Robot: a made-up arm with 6 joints. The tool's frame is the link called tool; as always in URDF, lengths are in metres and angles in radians. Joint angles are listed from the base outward.
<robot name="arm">
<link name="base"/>
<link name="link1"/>
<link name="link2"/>
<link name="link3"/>
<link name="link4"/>
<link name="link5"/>
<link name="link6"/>
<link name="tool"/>
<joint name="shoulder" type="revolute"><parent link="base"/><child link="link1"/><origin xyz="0 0 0.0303"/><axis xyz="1 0 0"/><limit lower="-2.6" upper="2.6"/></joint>
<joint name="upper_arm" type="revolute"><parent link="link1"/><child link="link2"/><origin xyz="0.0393 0.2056 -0.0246"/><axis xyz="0 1 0"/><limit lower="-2.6" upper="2.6"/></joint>
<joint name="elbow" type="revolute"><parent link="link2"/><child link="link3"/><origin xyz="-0.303 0.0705 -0.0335"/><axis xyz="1 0 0"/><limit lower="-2.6" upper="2.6"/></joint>
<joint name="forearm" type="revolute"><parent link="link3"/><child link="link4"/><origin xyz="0.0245 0.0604 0.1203"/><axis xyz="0 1 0"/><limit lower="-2.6" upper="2.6"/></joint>
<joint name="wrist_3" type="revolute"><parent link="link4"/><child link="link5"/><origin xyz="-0.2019 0.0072 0.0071"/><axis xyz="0 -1 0"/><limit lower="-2.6" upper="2.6"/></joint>
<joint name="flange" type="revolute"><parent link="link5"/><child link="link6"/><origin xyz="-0.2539 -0.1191 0.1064"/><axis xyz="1 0 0"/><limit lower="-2.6" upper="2.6"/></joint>
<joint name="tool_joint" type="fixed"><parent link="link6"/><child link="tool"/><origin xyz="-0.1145 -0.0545 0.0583"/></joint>
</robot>
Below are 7 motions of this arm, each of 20 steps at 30 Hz.
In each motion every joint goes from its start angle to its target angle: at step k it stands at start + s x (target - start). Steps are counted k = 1, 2, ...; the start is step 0. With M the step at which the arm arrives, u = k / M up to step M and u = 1 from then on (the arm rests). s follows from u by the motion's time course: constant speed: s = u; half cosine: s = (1 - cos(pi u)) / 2; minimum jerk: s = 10 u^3 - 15 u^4 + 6 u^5.
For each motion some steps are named. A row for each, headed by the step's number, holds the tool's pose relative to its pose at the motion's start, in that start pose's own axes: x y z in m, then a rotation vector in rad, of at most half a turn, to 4 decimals.
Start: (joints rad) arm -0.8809 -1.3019 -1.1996 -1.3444 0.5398 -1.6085
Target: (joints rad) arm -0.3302 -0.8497 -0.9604 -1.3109 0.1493 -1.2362
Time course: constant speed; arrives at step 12
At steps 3, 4, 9, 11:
3: 0.1105 -0.0565 0.0047 0.1169 0.1165 0.2693
4: 0.1520 -0.0692 0.0038 0.1553 0.1632 0.3563
9: 0.3783 -0.0777 -0.0256 0.3392 0.4562 0.7628
11: 0.4689 -0.0543 -0.0510 0.4072 0.6015 0.9086

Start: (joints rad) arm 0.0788 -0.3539 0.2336 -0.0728 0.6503 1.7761
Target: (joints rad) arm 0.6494 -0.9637 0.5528 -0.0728 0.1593 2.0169
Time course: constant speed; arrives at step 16
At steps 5, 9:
5: -0.0412 -0.0981 -0.0573 0.2696 -0.1561 0.0923
9: -0.0522 -0.1842 -0.1154 0.4878 -0.2508 0.1793

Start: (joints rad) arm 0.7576 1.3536 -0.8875 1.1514 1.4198 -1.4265
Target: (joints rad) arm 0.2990 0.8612 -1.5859 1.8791 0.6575 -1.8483
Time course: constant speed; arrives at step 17
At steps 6, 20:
6: 0.2762 -0.0443 0.3225 -0.4433 0.2710 0.5437
20: 0.9994 0.3640 0.5262 -0.8469 0.9860 1.6795

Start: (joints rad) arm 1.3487 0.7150 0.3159 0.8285 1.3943 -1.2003
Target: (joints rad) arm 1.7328 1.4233 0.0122 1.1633 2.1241 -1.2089
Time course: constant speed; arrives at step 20
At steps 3, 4, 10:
3: 0.0667 -0.0518 0.0212 -0.0004 0.0115 0.0535
4: 0.0899 -0.0678 0.0262 0.0001 0.0133 0.0722
10: 0.2349 -0.1488 0.0366 0.0112 0.0034 0.1927

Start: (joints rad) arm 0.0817 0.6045 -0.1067 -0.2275 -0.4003 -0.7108
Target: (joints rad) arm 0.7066 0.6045 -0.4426 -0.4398 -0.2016 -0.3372
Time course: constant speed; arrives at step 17
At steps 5, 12, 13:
5: -0.0402 -0.0561 -0.1000 0.1503 -0.1748 0.0024
12: -0.0610 -0.1184 -0.2615 0.3806 -0.4259 0.0193
13: -0.0603 -0.1253 -0.2859 0.4151 -0.4623 0.0230

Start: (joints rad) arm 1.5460 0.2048 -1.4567 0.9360 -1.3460 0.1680
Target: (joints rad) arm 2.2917 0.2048 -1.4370 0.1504 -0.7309 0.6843
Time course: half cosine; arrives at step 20
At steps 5, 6, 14, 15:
5: 0.0191 -0.1037 -0.0777 0.0102 -0.2040 0.1333
6: 0.0357 -0.1480 -0.1068 0.0190 -0.2830 0.1958
14: 0.4467 -0.5160 -0.2556 0.2324 -0.8891 1.0187
15: 0.5062 -0.5346 -0.2545 0.2658 -0.9301 1.1190

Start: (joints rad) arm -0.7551 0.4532 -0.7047 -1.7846 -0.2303 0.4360
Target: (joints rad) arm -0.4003 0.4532 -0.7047 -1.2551 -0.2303 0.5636
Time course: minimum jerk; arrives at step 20
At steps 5, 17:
5: 0.0060 0.0161 0.0237 0.0269 0.0262 -0.0483
17: 0.0902 0.0941 0.2334 0.3180 0.2344 -0.4351

